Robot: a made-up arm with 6 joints. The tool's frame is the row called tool. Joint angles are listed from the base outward. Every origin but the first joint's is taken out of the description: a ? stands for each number. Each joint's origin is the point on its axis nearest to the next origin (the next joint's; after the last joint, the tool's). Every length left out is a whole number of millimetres.
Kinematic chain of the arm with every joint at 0, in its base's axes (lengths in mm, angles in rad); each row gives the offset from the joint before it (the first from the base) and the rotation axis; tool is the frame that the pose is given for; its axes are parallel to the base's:
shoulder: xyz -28 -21 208 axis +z
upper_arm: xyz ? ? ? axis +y
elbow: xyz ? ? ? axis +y
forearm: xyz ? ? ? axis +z
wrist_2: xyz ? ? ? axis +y
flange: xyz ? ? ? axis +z
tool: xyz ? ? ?
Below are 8 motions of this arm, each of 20 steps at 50 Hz.
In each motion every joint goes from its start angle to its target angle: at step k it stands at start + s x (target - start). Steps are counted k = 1, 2, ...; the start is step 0. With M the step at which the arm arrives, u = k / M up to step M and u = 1 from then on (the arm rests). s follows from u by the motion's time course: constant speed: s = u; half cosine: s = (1 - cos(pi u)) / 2; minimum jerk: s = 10 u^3 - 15 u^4 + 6 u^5.
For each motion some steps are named. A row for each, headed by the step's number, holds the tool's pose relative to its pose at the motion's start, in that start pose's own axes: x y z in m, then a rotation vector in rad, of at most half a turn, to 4 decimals.
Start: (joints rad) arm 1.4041 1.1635 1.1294 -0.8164 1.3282 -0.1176
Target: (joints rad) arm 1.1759 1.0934 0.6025 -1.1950 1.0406 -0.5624
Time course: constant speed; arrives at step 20
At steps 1, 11, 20:
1: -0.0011 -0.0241 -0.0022 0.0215 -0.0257 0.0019
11: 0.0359 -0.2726 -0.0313 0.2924 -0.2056 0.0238
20: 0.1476 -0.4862 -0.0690 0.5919 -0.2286 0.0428

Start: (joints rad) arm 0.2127 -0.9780 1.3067 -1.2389 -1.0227 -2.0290
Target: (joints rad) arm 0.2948 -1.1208 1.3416 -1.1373 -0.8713 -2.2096
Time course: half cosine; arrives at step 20
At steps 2, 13, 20:
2: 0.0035 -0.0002 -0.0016 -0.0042 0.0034 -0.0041
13: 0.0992 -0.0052 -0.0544 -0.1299 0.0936 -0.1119
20: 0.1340 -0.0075 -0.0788 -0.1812 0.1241 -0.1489

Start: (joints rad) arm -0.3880 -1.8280 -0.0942 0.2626 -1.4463 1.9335
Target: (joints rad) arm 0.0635 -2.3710 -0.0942 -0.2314 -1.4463 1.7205
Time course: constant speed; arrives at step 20
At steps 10, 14, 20:
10: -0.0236 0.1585 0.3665 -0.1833 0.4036 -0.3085
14: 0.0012 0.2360 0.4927 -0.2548 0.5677 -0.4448
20: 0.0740 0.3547 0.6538 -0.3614 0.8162 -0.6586

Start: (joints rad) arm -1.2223 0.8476 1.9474 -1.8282 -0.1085 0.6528
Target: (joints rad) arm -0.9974 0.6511 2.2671 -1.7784 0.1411 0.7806
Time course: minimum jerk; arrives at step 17
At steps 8, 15, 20:
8: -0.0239 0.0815 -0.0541 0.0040 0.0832 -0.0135
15: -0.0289 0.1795 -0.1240 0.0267 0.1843 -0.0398
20: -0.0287 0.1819 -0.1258 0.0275 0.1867 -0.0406

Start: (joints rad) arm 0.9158 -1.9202 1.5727 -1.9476 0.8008 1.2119
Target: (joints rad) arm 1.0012 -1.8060 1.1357 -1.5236 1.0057 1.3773
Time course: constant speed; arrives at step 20
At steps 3, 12, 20:
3: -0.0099 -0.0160 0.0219 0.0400 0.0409 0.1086
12: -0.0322 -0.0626 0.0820 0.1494 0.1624 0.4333
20: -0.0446 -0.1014 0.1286 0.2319 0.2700 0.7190

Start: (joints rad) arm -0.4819 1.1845 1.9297 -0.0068 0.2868 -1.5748
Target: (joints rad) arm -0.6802 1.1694 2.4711 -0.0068 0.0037 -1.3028
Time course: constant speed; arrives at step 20
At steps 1, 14, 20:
1: 0.0050 0.0169 0.0024 -0.0122 -0.0027 0.0231
14: 0.0406 0.2413 -0.0028 -0.1742 -0.0338 0.3202
20: 0.0400 0.3423 -0.0283 -0.2520 -0.0452 0.4545

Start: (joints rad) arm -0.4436 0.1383 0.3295 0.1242 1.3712 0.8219
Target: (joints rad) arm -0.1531 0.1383 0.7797 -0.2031 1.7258 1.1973
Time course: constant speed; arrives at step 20
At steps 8, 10, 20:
8: 0.0813 -0.0454 0.0799 0.2696 0.1832 0.0941
10: 0.1042 -0.0570 0.0957 0.3415 0.2204 0.1105
20: 0.2251 -0.1165 0.1488 0.7187 0.3425 0.1452

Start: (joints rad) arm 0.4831 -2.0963 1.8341 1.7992 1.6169 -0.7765
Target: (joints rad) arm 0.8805 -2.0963 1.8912 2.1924 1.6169 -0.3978
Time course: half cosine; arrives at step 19
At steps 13, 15, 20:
13: -0.0757 0.0835 -0.2551 -0.4381 -0.4251 0.2697
15: -0.0799 0.0918 -0.3002 -0.5186 -0.4801 0.3064
20: -0.0815 0.0976 -0.3403 -0.5912 -0.5252 0.3366

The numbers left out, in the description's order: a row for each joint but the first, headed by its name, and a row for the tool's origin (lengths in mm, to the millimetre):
upper_arm: -2 11 0
elbow: -26 0 721
forearm: 17 0 541
wrist_2: 10 -1 0
flange: 15 0 180
tool: 21 17 0

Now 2 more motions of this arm.
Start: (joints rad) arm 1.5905 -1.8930 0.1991 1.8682 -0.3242 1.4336
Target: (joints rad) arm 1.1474 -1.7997 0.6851 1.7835 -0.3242 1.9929
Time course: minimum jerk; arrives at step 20
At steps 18, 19, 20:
18: -0.5396 -0.3947 -0.3385 0.1987 -0.6065 0.1808
19: -0.5432 -0.3965 -0.3423 0.1992 -0.6109 0.1811
20: -0.5437 -0.3967 -0.3430 0.1992 -0.6116 0.1811

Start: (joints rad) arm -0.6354 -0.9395 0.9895 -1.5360 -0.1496 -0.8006
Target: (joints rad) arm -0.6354 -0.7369 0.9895 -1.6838 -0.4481 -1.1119
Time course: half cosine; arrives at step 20
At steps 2, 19, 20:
2: -0.0042 0.0031 0.0032 0.0014 -0.0089 -0.0104
19: -0.1881 0.1334 0.1012 0.1115 -0.3701 -0.3867
20: -0.1894 0.1342 0.1016 0.1126 -0.3725 -0.3888

